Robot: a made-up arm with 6 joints. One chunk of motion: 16 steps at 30 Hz.
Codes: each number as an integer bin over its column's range. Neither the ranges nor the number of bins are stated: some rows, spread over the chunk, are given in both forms.
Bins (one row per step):
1: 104 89 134 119 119 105
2: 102 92 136 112 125 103
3: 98 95 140 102 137 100
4: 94 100 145 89 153 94
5: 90 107 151 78 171 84
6: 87 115 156 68 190 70
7: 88 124 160 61 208 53
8: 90 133 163 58 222 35
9: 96 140 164 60 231 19
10: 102 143 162 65 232 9
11: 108 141 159 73 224 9
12: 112 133 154 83 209 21
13: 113 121 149 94 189 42
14: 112 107 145 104 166 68
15: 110 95 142 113 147 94
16: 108 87 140 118 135 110
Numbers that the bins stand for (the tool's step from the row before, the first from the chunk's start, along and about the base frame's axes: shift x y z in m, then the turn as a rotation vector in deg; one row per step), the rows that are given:
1: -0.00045 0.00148 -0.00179 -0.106 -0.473 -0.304
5: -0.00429 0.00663 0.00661 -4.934 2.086 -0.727
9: -0.00265 0.01608 0.01304 -7.054 5.039 -2.037
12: 0.00175 0.01407 0.00809 -4.346 3.956 -1.997
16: 0.00065 0.00091 0.00118 -0.224 0.314 -0.203
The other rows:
2: -0.00100 0.00234 -0.00080 -0.930 -0.178 -0.344
3: -0.00210 0.00320 0.00118 -2.108 0.413 -0.404
4: -0.00320 0.00463 0.00365 -3.639 1.200 -0.525
6: -0.00512 0.00892 0.00908 -6.112 3.021 -1.009
7: -0.00484 0.01150 0.01106 -6.936 3.907 -1.352
8: -0.00429 0.01407 0.01254 -7.290 4.596 -1.715
10: -0.00100 0.01694 0.01205 -6.465 5.088 -2.239
11: 0.00065 0.01636 0.01056 -5.523 4.694 -2.239
13: 0.00202 0.01064 0.00562 -3.050 2.972 -1.573
14: 0.00175 0.00663 0.00365 -1.872 1.840 -1.049
15: 0.00120 0.00320 0.00216 -0.813 0.905 -0.525

